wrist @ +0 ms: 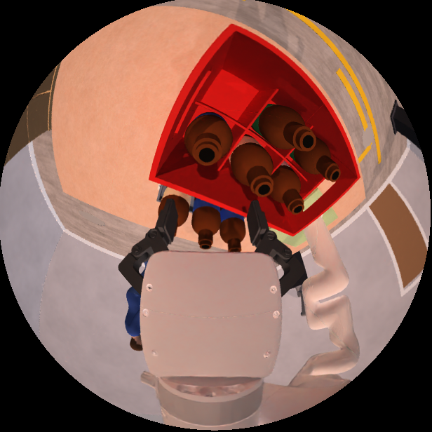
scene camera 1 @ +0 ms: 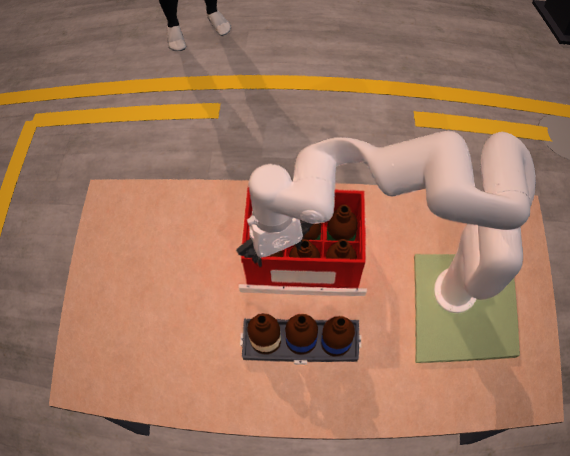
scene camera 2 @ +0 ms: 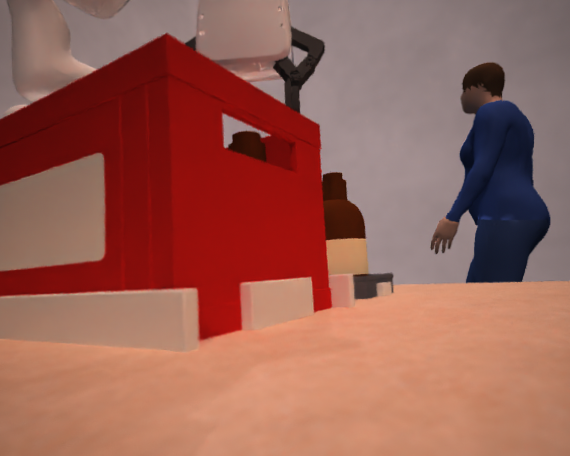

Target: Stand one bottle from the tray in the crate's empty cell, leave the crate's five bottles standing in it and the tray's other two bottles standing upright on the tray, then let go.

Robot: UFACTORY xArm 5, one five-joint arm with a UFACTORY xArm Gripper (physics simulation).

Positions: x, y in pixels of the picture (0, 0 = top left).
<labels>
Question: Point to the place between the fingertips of the gripper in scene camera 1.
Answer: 277, 252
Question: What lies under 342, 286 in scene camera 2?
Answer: A white strip.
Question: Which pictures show the gripper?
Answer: The wrist view, scene camera 1 and scene camera 2: all of them.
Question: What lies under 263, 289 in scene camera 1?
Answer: A white strip.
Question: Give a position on a white strip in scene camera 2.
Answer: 164, 320
</labels>
